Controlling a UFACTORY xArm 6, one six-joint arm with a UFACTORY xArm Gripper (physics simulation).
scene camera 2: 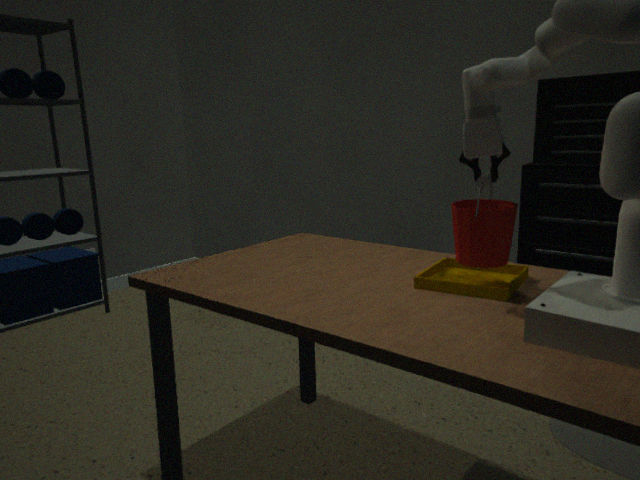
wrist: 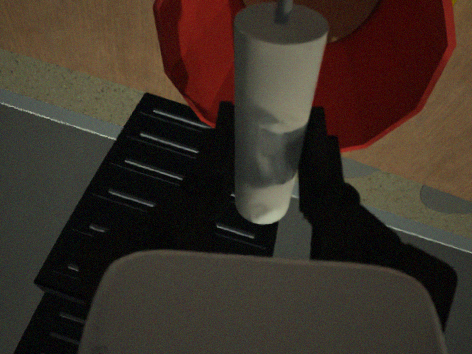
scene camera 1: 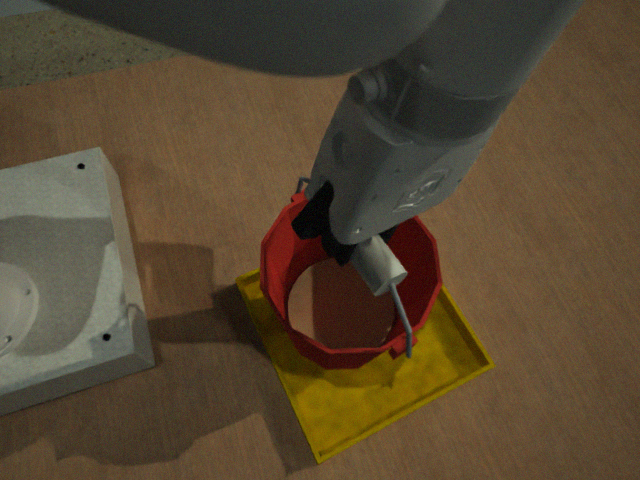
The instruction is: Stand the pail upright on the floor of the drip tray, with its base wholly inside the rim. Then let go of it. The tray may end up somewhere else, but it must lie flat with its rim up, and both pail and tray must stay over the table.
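Frame: origin at the arm's base, x left, y back, z up, level; metres.
Where they show: gripper, fingertip midpoint: [scene camera 2: 486, 183] [wrist: 269, 125] [scene camera 1: 353, 241]; arm's base, link origin: [scene camera 2: 636, 295].
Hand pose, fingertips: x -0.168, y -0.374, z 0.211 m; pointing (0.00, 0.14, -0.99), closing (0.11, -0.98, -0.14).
Note:
Each offset is from my fingertips to the top centre of the thing. Level surfaces: height alone.
The red pail [scene camera 1: 417, 281] [scene camera 2: 484, 232] [wrist: 390, 65] hangs upright from its wire handle over the rear part of the yellow drip tray @[dx -0.013, dy -0.036, dz -0.258 m] [scene camera 1: 356, 408] [scene camera 2: 465, 287]. The tray lies flat on the table, rim up; its front part shows bare. In scene camera 2 the pail's base is near the level of the tray's back rim; the exact gap below it cannot be told. My gripper [scene camera 1: 363, 249] [scene camera 2: 485, 178] [wrist: 269, 125] is above the pail's mouth, shut on the pale cylindrical handle grip @[dx +0.003, dy -0.001, dz +0.026 m] [scene camera 1: 378, 268] [wrist: 272, 85]. The tray's back edge is mostly hidden behind the pail.
The robot's pale base block [scene camera 1: 126, 289] [scene camera 2: 573, 330] stands on the wooden table @[dz -0.291 m] [scene camera 1: 206, 403] [scene camera 2: 330, 289], beside the tray. In scene camera 2 a black drawer cabinet [scene camera 2: 568, 196] stands beyond the table, and a shelf rack [scene camera 2: 85, 134] stands far left.

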